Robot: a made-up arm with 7 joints. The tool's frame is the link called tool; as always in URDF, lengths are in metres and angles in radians. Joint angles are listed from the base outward.
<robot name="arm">
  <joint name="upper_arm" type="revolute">
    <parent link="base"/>
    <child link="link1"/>
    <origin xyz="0 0 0.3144" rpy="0 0 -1.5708"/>
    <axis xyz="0 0 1"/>
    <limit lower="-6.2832" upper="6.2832"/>
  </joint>
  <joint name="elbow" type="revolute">
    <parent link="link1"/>
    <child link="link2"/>
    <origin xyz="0 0 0" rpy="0 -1.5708 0"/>
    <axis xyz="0 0 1"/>
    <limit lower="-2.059" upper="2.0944"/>
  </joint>
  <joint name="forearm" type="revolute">
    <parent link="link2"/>
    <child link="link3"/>
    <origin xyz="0.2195 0 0" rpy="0 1.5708 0"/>
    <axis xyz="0 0 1"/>
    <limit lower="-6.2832" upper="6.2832"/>
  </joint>
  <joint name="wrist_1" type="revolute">
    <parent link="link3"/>
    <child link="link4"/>
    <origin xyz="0 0.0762 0" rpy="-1.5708 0 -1.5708"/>
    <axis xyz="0 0 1"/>
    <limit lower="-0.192" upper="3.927"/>
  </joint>
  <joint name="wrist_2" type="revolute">
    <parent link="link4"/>
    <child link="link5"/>
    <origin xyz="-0.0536 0.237 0" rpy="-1.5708 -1.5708 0"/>
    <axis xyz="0 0 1"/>
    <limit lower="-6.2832" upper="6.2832"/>
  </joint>
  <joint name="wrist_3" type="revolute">
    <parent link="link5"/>
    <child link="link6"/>
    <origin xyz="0 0 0" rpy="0 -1.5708 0"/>
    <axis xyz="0 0 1"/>
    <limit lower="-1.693" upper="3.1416"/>
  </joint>
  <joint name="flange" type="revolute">
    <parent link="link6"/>
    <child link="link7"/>
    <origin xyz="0.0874 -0.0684 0" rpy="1.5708 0 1.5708"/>
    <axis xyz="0 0 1"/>
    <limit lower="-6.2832" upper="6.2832"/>
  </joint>
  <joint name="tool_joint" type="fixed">
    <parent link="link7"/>
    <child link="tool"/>
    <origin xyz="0 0 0" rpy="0 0 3.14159"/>
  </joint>
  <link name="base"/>
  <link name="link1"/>
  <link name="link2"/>
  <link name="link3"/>
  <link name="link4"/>
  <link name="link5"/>
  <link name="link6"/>
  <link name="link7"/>
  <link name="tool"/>
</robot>
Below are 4 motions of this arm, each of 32 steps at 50 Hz.
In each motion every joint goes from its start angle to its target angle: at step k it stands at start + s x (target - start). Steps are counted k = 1, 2, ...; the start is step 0. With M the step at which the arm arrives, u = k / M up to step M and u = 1 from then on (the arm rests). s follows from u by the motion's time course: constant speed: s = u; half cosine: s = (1 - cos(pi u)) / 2; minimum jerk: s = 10 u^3 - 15 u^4 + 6 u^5.
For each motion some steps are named. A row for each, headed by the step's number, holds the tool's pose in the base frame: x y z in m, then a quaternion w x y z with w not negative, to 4 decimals.
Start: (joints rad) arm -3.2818 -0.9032 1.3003 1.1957 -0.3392 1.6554 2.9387
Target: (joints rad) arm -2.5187 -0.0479 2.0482 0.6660 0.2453 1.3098 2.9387
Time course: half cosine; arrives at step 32
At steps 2, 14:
2: -0.0558 -0.3162 0.4548 0.5373 -0.6923 -0.4528 0.1644
14: 0.0656 -0.3113 0.3333 0.4093 -0.5498 -0.7275 0.0322

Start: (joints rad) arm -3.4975 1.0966 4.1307 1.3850 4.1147 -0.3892 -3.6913
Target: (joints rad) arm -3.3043 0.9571 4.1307 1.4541 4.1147 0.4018 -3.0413
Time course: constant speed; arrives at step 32
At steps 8, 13, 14, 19, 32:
8: 0.0344 0.3645 0.5322 0.1846 -0.5285 -0.3406 -0.7554
13: 0.0295 0.3686 0.5484 0.2503 -0.5027 -0.2911 -0.7746
14: 0.0285 0.3693 0.5517 0.2637 -0.4970 -0.2812 -0.7774
19: 0.0227 0.3716 0.5684 0.3313 -0.4661 -0.2321 -0.7868
32: 0.0052 0.3700 0.6126 0.5057 -0.3665 -0.1100 -0.7732

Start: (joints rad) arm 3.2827 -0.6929 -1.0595 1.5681 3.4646 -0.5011 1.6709
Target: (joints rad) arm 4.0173 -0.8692 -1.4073 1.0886 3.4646 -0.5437 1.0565
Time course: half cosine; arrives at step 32
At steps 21, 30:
21: -0.2038 0.2239 0.4524 0.5656 0.2955 -0.7428 -0.2024
30: -0.2310 0.1782 0.4114 0.5591 0.4091 -0.7107 -0.1225

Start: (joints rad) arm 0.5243 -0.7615 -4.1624 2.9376 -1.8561 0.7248 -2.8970
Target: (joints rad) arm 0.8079 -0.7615 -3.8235 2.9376 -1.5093 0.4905 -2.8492
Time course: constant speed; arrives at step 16
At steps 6, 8, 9, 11, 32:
6: -0.3966 -0.2005 0.6852 0.8039 -0.2140 -0.1425 0.5363
8: -0.3895 -0.2205 0.6812 0.7649 -0.2327 -0.1631 0.5781
9: -0.3853 -0.2305 0.6793 0.7441 -0.2414 -0.1734 0.5983
11: -0.3758 -0.2504 0.6758 0.7003 -0.2575 -0.1936 0.6371
32: -0.3452 -0.2980 0.6688 0.5782 -0.2901 -0.2420 0.7232

